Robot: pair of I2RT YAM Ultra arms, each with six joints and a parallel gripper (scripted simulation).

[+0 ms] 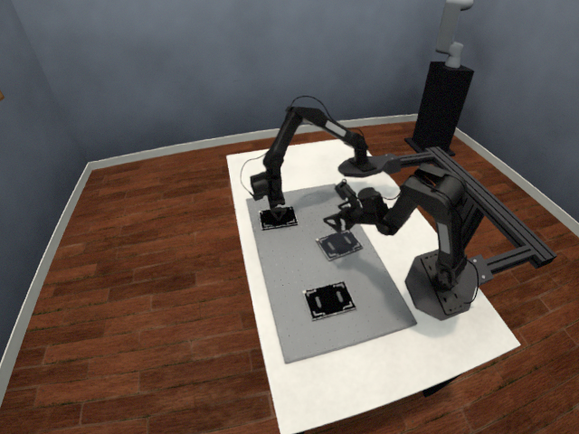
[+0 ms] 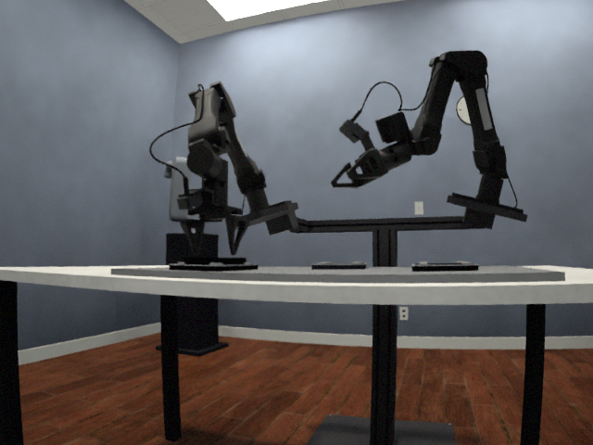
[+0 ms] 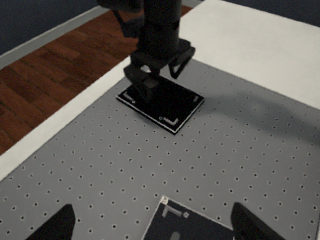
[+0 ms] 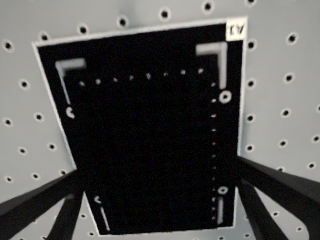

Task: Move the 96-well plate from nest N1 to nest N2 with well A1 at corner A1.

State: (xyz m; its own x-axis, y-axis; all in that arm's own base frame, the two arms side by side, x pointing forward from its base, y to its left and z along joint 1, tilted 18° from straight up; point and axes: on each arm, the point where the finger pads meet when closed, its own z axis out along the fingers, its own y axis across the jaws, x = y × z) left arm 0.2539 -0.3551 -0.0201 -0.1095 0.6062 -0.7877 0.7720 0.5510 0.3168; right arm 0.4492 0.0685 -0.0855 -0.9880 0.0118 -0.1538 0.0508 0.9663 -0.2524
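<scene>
Now: the black 96-well plate 20 mm below my right hand. Also, from my right hand: dark grey nest (220 mm behind, 220 mm to the left, 30 mm below).
</scene>
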